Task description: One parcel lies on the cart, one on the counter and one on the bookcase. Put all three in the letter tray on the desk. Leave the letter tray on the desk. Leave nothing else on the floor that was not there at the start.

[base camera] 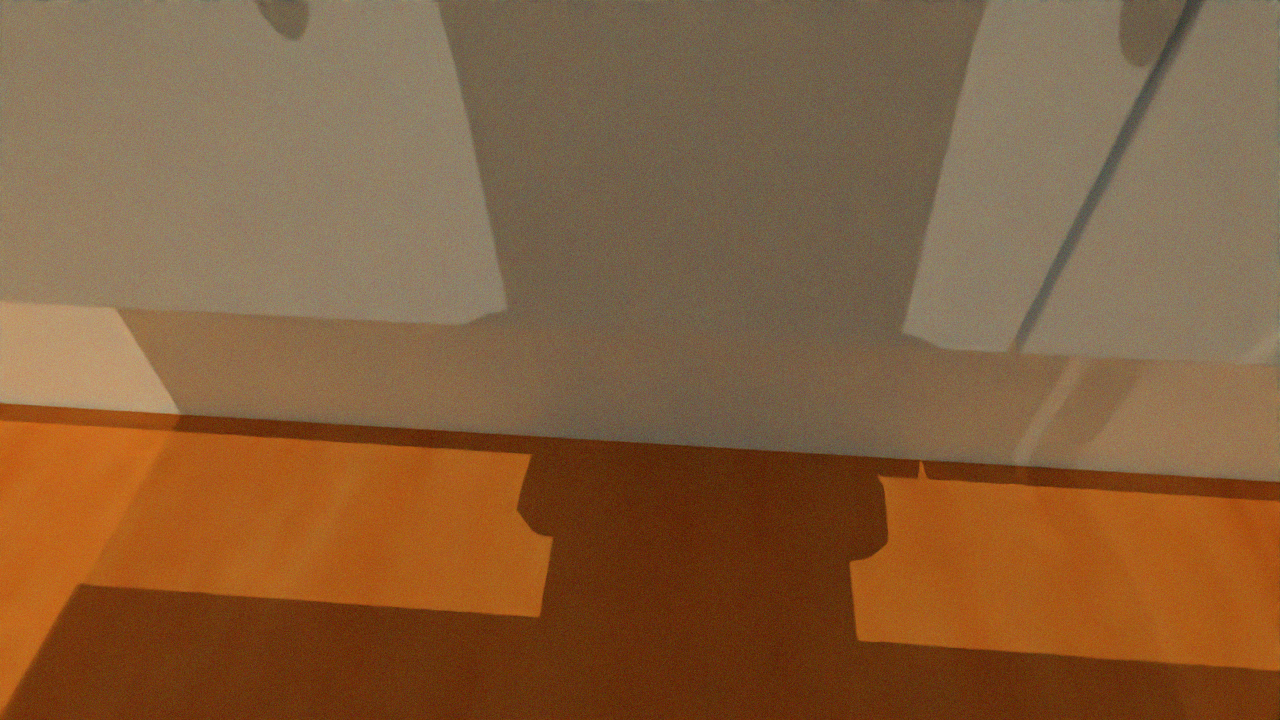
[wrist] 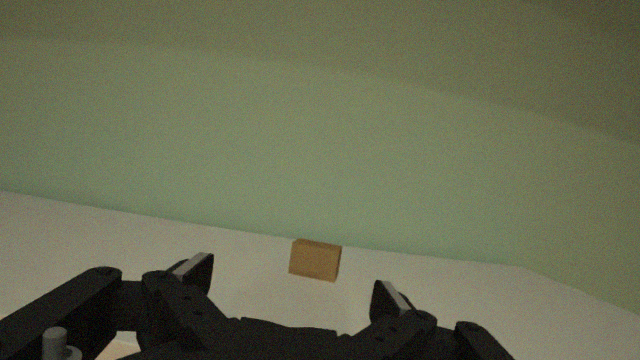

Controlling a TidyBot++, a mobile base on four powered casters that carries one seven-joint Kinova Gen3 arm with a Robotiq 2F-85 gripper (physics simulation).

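Places are measured from the arm's base along level axes (x back, y right, z up), in metres.
Pixels of known places: gripper, fingertip midpoint: [wrist: 292, 285].
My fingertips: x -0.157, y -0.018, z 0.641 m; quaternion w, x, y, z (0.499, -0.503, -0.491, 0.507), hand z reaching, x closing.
Note:
Behind a point stands the place of what it marks.
A small brown parcel [wrist: 314, 260] {x -0.545, y 0.020, z 0.548 m} lies on the pale counter top [wrist: 440, 285] {x -0.590, y 0.298, z 0.514 m} in the wrist view, near the green wall behind it. My gripper [wrist: 292, 285] {x -0.157, y -0.018, z 0.641 m} is open and empty, its two fingertips wide apart at the bottom of the wrist view. The parcel shows beyond the fingertips, between them in the picture and not touching them. In the base camera view the pale cabinet front [base camera: 268, 179] {x -0.295, y -0.127, z -0.180 m} of the counter fills the upper part. The letter tray, the desk, the cart and the bookcase do not show.
The green wall [wrist: 300, 150] {x -0.913, y -0.045, z 0.779 m} rises behind the counter and turns a corner at the right. The orange wooden floor [base camera: 358, 528] {x -0.288, y -0.163, z -0.396 m} meets the cabinet's base close ahead in the base camera view, with dark shadows across both. A dark seam [base camera: 1092, 188] runs down the cabinet front at the right.

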